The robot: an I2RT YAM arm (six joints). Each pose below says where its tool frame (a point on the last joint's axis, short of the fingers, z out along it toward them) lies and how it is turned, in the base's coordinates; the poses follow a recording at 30 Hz.
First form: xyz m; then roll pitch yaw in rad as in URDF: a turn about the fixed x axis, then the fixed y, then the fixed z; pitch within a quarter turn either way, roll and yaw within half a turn.
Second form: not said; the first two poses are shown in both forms.
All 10 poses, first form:
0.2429, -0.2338, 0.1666, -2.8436, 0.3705, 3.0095
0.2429, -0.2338, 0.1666, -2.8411, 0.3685, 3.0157
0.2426, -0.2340, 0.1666, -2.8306, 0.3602, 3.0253
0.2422, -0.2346, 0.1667, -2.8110, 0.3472, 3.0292
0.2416, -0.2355, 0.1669, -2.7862, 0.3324, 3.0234
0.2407, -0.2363, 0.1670, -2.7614, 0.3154, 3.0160
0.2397, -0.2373, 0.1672, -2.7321, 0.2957, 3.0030
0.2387, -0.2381, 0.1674, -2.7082, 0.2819, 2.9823
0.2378, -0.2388, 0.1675, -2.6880, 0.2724, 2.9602
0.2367, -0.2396, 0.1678, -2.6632, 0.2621, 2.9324
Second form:
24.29, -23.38, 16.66, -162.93, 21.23, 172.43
24.29, -23.38, 16.66, -162.78, 21.11, 172.79
24.26, -23.40, 16.66, -162.18, 20.64, 173.34
24.22, -23.46, 16.67, -161.06, 19.89, 173.56
24.16, -23.55, 16.69, -159.64, 19.05, 173.23
24.07, -23.63, 16.70, -158.22, 18.07, 172.80
23.97, -23.73, 16.72, -156.54, 16.94, 172.06
23.87, -23.81, 16.74, -155.17, 16.15, 170.87
23.78, -23.88, 16.75, -154.01, 15.61, 169.61
23.67, -23.96, 16.78, -152.59, 15.02, 168.01

